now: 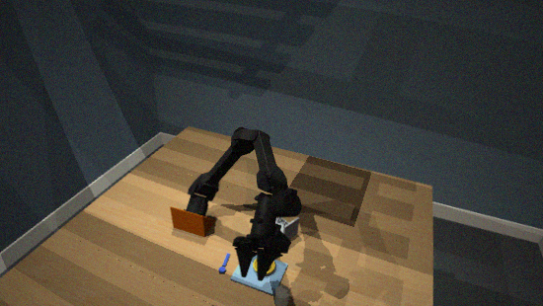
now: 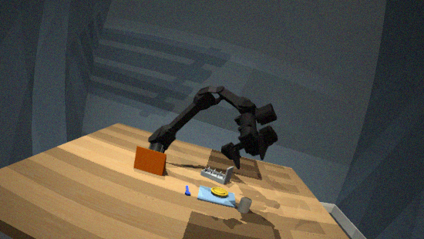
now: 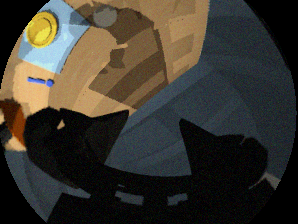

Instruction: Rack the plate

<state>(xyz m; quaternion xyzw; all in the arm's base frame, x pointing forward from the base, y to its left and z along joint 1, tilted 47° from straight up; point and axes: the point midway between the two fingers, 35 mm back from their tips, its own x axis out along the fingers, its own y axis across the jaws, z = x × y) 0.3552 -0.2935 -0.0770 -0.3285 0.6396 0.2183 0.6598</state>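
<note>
The yellow plate lies 210 mm to the left of my gripper tip, 200 mm below it and 40 mm behind it. Also, from my gripper tip: small blue utensil: 220 mm below, 170 mm behind, 160 mm to the left; light blue mat: 220 mm below, 190 mm to the left, 50 mm behind; grey dish rack: 400 mm to the left, 200 mm below, 60 mm behind.
</note>
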